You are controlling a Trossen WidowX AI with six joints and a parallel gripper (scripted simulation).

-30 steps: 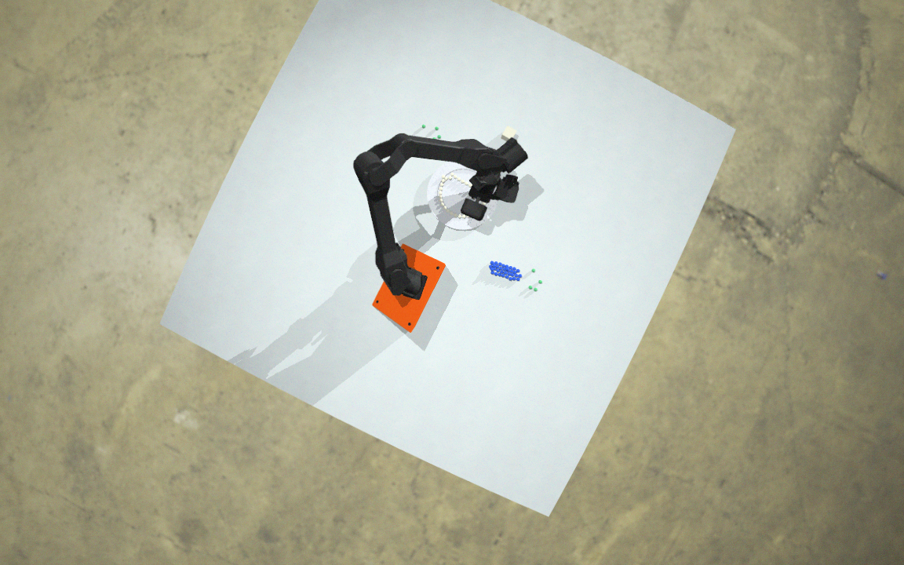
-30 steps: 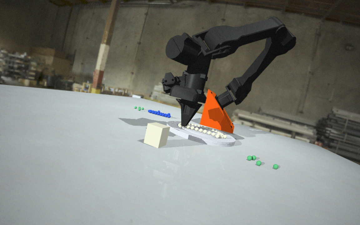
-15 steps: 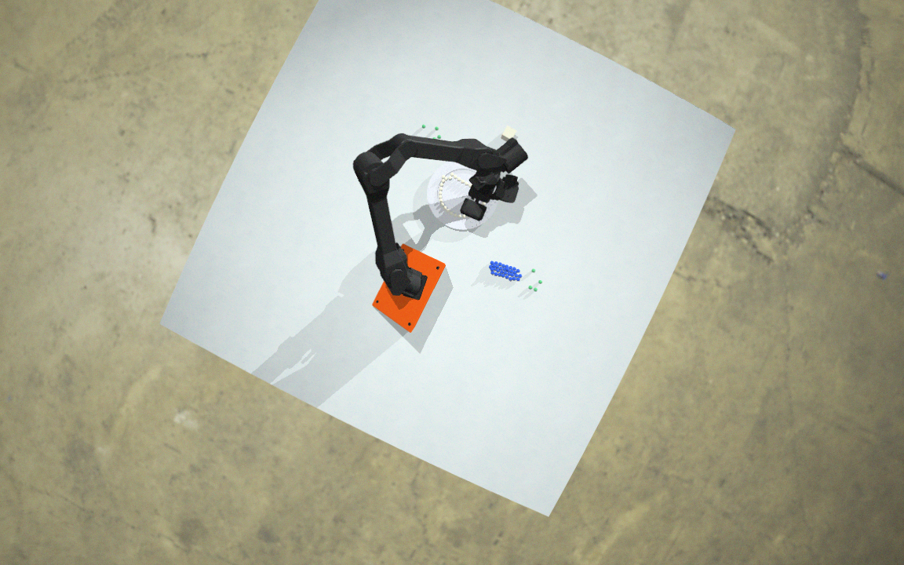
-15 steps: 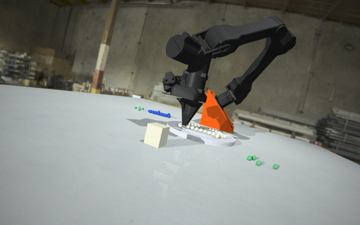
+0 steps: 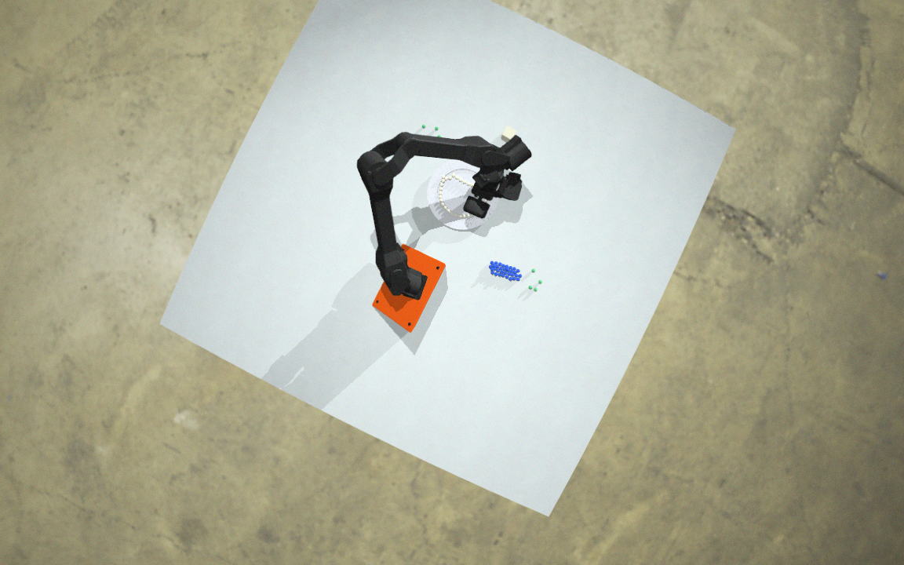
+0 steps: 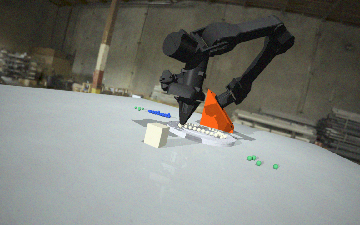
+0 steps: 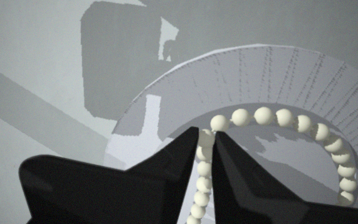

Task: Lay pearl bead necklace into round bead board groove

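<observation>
The round bead board is 30 mm behind my gripper tip, 50 mm to the left of it and 10 mm below it. The rest, counted from my gripper tip: cream cube (170 mm ahead, 10 mm to the right).
</observation>
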